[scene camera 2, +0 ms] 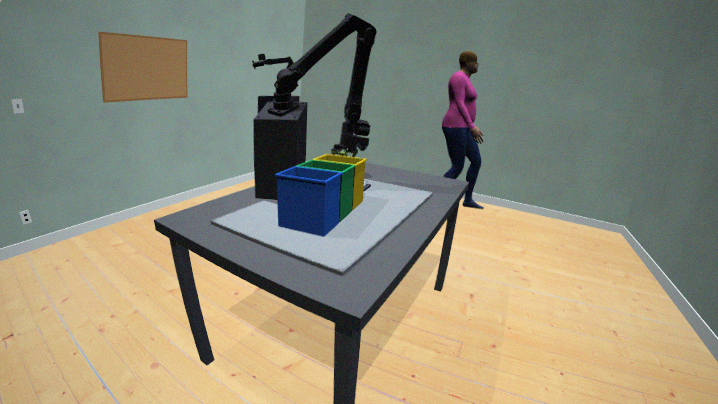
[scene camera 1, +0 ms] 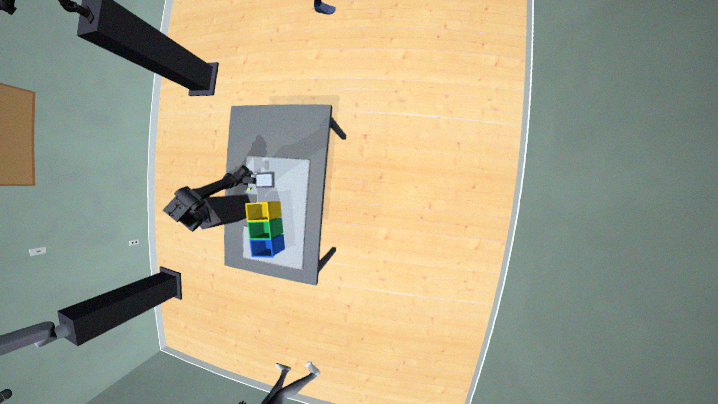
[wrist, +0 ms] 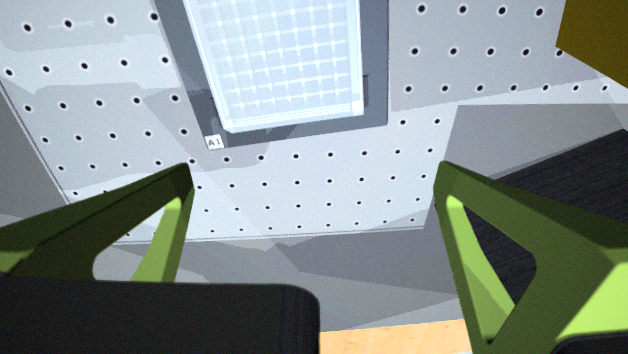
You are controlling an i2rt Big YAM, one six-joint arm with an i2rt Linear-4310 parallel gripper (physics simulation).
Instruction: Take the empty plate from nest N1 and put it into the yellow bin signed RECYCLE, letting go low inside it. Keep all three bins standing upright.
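Places are measured from the arm's base along level axes (x ahead, y left, z up), in centimetres.
Pixels of known places: gripper, fingertip midpoint: (wrist: pixel 313 175); arm's base at its link origin: (scene camera 2: pixel 283 109) (scene camera 1: pixel 203 213).
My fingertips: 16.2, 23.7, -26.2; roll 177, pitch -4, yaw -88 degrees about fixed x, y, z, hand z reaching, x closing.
Note:
Ahead of a thing's pixels: the offset from my fingertips to its top centre, as dx, dy, dz. "spot": to the spot under its first point. Level surfaces: height alone.
The clear gridded plate {+4.0, +1.5, -7.4} (scene camera 1: pixel 264 179) (wrist: pixel 285 60) lies in a dark grey nest {spot: +1.5, -4.2, -8.8} (wrist: pixel 377 55), with a small "A1" label at the nest's near left corner in the wrist view. My gripper (scene camera 1: pixel 251 181) (scene camera 2: pixel 344 152) (wrist: pixel 313 175) is open and empty, with green fingers pointing down. It is above table height, at the arm-base side of the nest; the plate is ahead of the fingertips in the wrist view. The yellow bin {+11.7, -20.5, +8.0} (scene camera 1: pixel 274 210) (scene camera 2: pixel 359 185) (wrist: pixel 597 40) stands upright beside the nest. Its RECYCLE sign and the N1 mark do not show.
The green bin {+14.2, -33.3, +8.0} (scene camera 1: pixel 276 228) (scene camera 2: pixel 346 193) and blue bin {+16.8, -46.1, +8.0} (scene camera 1: pixel 277 246) (scene camera 2: pixel 308 206) stand upright in a row with the yellow one on the pale pegboard {dz -10.0} (scene camera 1: pixel 297 211) (scene camera 2: pixel 341 256). The black arm pedestal (scene camera 2: pixel 276 160) stands close behind the table. A person (scene camera 2: pixel 460 100) is beyond the table.

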